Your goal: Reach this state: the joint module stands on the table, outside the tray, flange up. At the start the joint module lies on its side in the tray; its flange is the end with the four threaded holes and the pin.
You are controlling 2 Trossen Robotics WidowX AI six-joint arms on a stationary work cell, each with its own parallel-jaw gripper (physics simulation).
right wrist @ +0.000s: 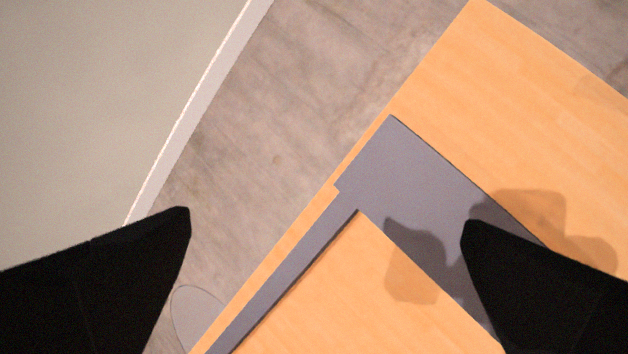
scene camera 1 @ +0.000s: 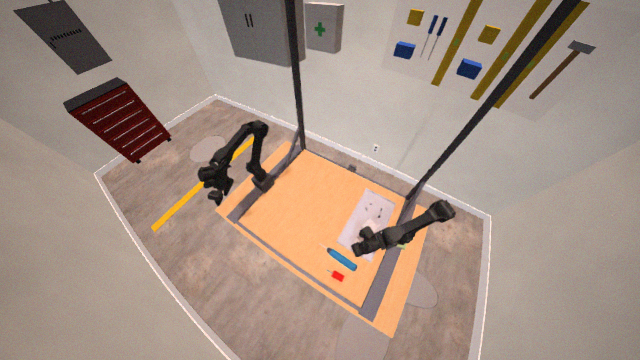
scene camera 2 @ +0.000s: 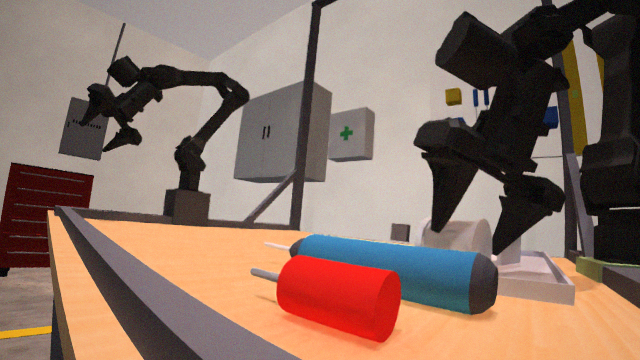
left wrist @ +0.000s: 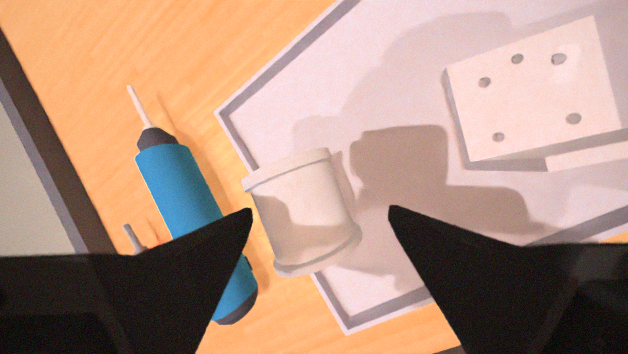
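Seen in the pictures: left gripper, between the fingertips: [scene camera 2: 465,243] [left wrist: 321,212]; right gripper, between the fingertips: [right wrist: 329,227] [scene camera 1: 222,200] [scene camera 2: 92,139]; left arm's base, origin of its link: [scene camera 2: 628,262]; right arm's base, origin of its link: [scene camera 1: 261,177].
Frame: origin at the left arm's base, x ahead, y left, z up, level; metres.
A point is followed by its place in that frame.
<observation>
The joint module [scene camera 2: 457,231] {x 0.207, y 0.175, z 0.030 m} [left wrist: 310,215] {x 0.205, y 0.139, z 0.039 m}, a pale cylinder with rims, lies on its side in the tray [scene camera 1: 355,217] {x 0.278, y -0.019, z -0.019 m} [scene camera 2: 540,291] {x 0.134, y 0.192, z -0.014 m} [left wrist: 300,95] {x 0.288, y 0.102, z -0.018 m}, near one short wall. Its threaded holes and pin do not show. The left arm hides it in scene camera 1. My left gripper [scene camera 1: 364,241] {x 0.201, y 0.141, z 0.017 m} [scene camera 2: 466,243] {x 0.201, y 0.141, z 0.017 m} [left wrist: 321,212] {x 0.201, y 0.141, z 0.017 m} is open and points down over the module; in the left wrist view the module shows between the fingertips, nearer the left one. My right gripper [scene camera 1: 221,194] {x 0.961, y 0.302, z 0.165 m} [scene camera 2: 94,137] {x 0.961, y 0.302, z 0.165 m} [right wrist: 329,227] {x 0.961, y 0.302, z 0.165 m} is open and empty, high near the table's far left edge in scene camera 1.
A blue screwdriver-like tool [scene camera 1: 342,259] {x 0.259, y 0.249, z 0.018 m} [scene camera 2: 390,270] {x 0.240, y 0.270, z 0.001 m} [left wrist: 180,192] {x 0.284, y 0.228, z 0.013 m} and a red one [scene camera 1: 338,276] {x 0.245, y 0.334, z 0.011 m} [scene camera 2: 340,300] {x 0.236, y 0.349, z -0.003 m} lie on the table [scene camera 1: 290,200] {x 0.700, y 0.057, z -0.022 m} beside the tray. A pale bracket with holes [left wrist: 530,95] {x 0.180, y 0.000, z -0.006 m} and small dark screws [scene camera 1: 380,213] {x 0.145, y -0.093, z -0.012 m} are in the tray. A green block [scene camera 2: 590,268] {x 0.050, y 0.020, z -0.009 m} is near the left arm's base.
</observation>
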